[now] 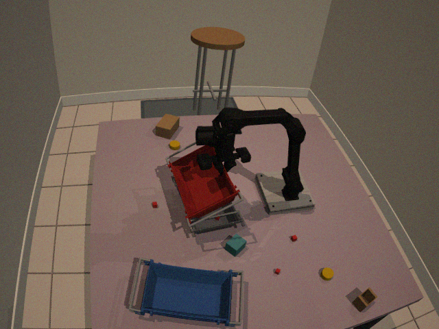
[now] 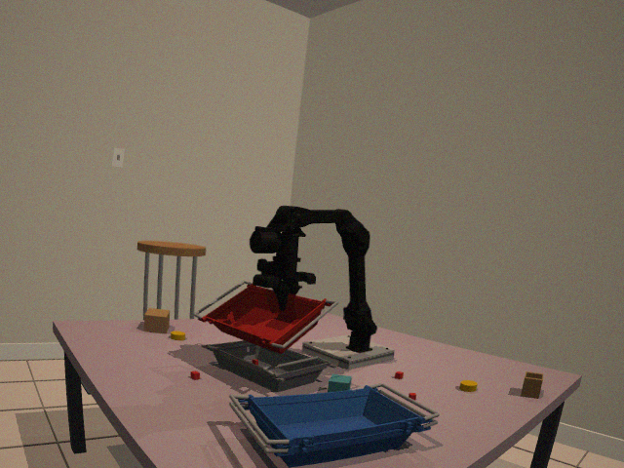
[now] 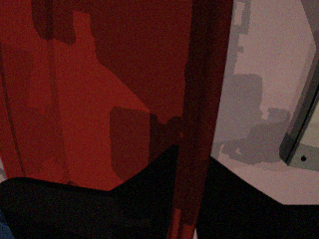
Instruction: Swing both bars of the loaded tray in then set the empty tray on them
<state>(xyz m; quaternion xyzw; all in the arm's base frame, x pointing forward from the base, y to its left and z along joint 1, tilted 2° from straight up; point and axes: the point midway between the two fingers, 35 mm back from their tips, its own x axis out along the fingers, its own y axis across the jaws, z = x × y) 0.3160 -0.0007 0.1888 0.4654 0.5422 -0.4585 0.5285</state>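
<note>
My gripper tip is 80 mm short of the red tray, 10 mm to the right of it and 10 mm above it. From my gripper tip the other things lie so: teal cube: 30 mm behind, 220 mm to the left, 160 mm below; then small brown box: 470 mm behind, 560 mm to the left, 160 mm below; then tan box: 170 mm ahead, 510 mm to the right, 150 mm below.
</note>
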